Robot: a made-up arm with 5 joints.
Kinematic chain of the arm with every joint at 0, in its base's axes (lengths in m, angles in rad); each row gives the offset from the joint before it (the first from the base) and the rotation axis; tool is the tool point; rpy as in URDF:
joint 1: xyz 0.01 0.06 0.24 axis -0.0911 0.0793 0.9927
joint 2: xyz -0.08 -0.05 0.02 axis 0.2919 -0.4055 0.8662
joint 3: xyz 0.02 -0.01 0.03 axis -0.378 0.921 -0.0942
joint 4: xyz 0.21 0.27 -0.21 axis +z
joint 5: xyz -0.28 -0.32 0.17 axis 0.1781 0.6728 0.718
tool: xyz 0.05 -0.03 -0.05 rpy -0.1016 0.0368 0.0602
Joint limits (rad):
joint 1: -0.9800..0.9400
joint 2: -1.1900..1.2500
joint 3: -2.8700..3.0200
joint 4: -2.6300..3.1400
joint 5: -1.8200..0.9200
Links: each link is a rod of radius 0.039 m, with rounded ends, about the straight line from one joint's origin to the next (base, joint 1, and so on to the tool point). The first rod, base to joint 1, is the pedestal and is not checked.
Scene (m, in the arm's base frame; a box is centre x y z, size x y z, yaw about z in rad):
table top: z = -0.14
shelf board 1: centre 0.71 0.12 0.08 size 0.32 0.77 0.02 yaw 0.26
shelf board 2: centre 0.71 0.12 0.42 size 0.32 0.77 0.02 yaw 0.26
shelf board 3: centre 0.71 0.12 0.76 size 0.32 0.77 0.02 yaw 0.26
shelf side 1: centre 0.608 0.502 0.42 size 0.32 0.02 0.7 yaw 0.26
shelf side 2: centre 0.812 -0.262 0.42 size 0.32 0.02 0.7 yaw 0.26
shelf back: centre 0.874 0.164 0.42 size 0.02 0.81 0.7 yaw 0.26
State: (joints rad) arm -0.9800 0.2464 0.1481 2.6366 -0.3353
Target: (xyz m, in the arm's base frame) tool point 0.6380 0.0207 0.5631
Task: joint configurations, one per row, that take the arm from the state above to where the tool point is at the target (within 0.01 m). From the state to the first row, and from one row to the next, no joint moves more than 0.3 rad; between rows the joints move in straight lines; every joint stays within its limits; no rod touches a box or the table.
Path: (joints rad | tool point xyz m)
1: -0.9116 0.3355 0.1693 2.3388 -0.2799 | 0.6459 -0.0076 0.2724
2: -0.8432 0.4246 0.1904 2.0410 -0.2245 | 0.5950 -0.0248 0.2741
3: -0.7748 0.5138 0.2116 1.7432 -0.1691 | 0.5297 -0.0384 0.2733
4: -0.7065 0.6029 0.2328 1.4454 -0.1137 | 0.4516 -0.0483 0.2693
5: -0.7315 0.5749 -0.0253 1.5514 -0.2103 | 0.4712 -0.0375 0.4112
6: -0.7565 0.5470 -0.2834 1.6573 -0.3068 | 0.4478 -0.0299 0.5631
7: -0.8124 0.4610 -0.2814 1.9104 -0.3575 | 0.5035 -0.0190 0.5844
8: -0.8683 0.3750 -0.2794 2.1635 -0.4081 | 0.5551 -0.0062 0.5913
9: -0.9241 0.2890 -0.2774 2.4165 -0.4588 | 0.6006 0.0073 0.5838
10: -0.9800 0.2030 -0.2754 2.6696 -0.5094 | 0.6380 0.0207 0.5631

